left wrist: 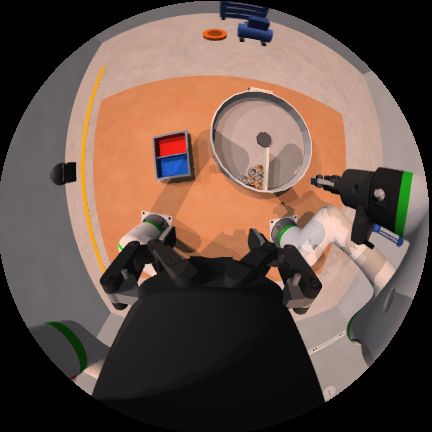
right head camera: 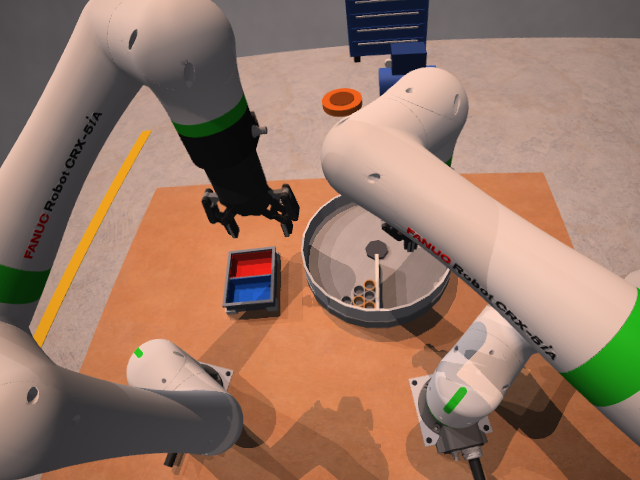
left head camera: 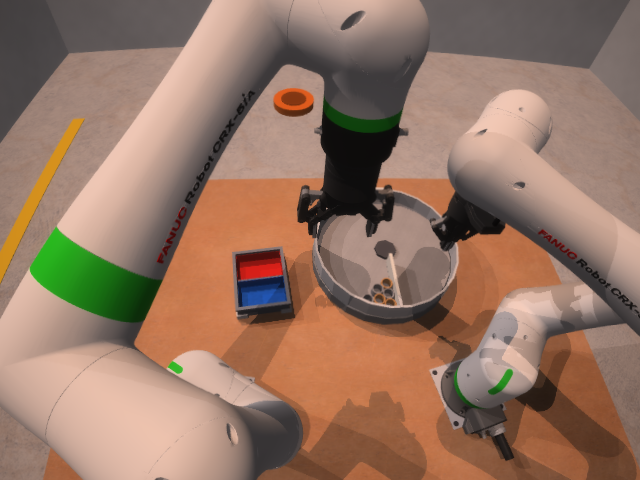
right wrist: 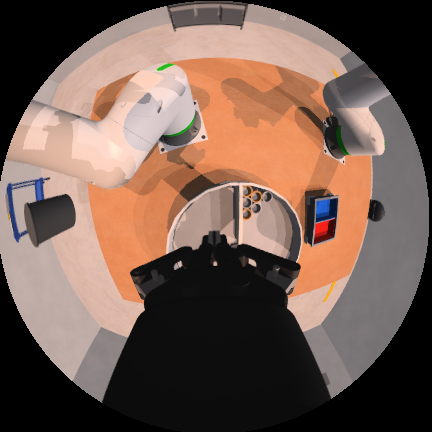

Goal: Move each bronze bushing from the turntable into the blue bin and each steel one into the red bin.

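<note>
The grey-walled turntable [left head camera: 392,313] [right head camera: 382,316] holds bushings in a cluster against its pale divider, near the wall: several look steel, such as one steel bushing [left head camera: 376,284] [right head camera: 358,286], and others look bronze, such as one bronze bushing [left head camera: 387,278] [right head camera: 369,280]. The red bin [left head camera: 260,266] [right head camera: 251,265] [left wrist: 171,146] and blue bin [left head camera: 262,296] [right head camera: 249,293] [left wrist: 173,166] form one tray; no bushing shows in either. My left gripper [left head camera: 341,228] [right head camera: 260,230] [left wrist: 211,234] is open, high up. My right gripper [left head camera: 447,244] [right head camera: 410,246] [left wrist: 311,180] [right wrist: 214,237] is shut, empty, above the turntable's right side.
The divider [left head camera: 393,279] [right head camera: 377,281] [right wrist: 240,212] runs from the dark hub [left head camera: 385,249] [right head camera: 376,249] to the turntable wall. The bin tray stands left of the turntable in both head views. The right arm crosses over the turntable's right side in the right head view. An orange ring [left head camera: 293,111] [right head camera: 342,110] lies beyond the table.
</note>
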